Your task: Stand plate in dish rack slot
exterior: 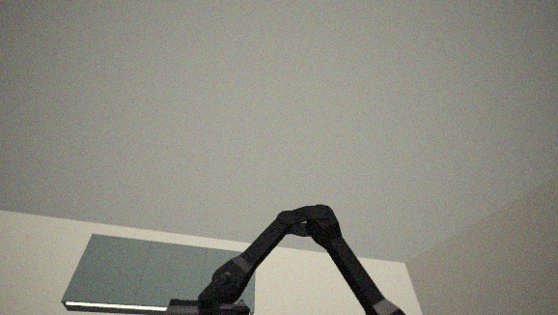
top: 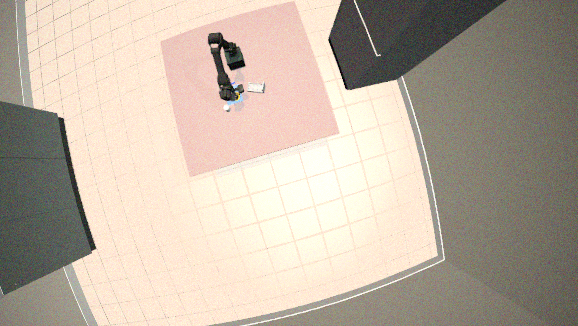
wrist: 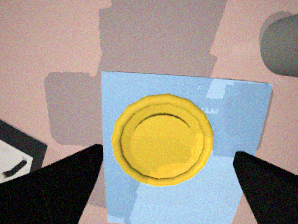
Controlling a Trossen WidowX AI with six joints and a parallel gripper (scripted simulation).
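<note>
My gripper tip is now 2 cm above the plate. From my gripper tip the other things lie so: small white cup 9 cm ahead, 7 cm to the right, 2 cm below; then dish rack 17 cm to the left, 6 cm behind, 2 cm below.
</note>
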